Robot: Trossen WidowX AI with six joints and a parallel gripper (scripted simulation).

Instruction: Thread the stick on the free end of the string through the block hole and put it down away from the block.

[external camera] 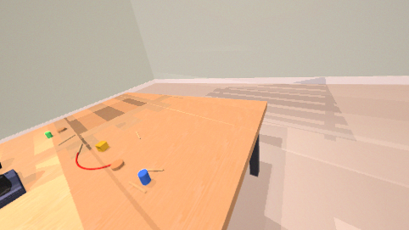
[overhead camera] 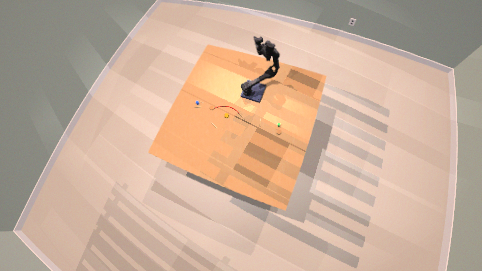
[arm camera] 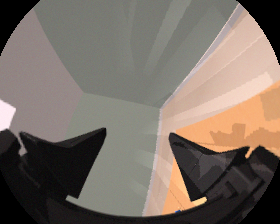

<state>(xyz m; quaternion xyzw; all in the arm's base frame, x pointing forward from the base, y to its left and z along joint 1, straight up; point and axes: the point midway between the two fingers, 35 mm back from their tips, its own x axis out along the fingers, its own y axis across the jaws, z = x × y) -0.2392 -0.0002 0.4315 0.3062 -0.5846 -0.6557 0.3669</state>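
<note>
The yellow wooden block is 540 mm ahead of my gripper tip, 440 mm below it and 40 mm to the right of it. Round my gripper tip: blue cylinder (540 mm ahead, 440 mm below, 360 mm to the right); green piece (440 mm below, 430 mm ahead, 410 mm to the left); round wooden button (520 mm ahead, 450 mm below, 210 mm to the right).
</note>
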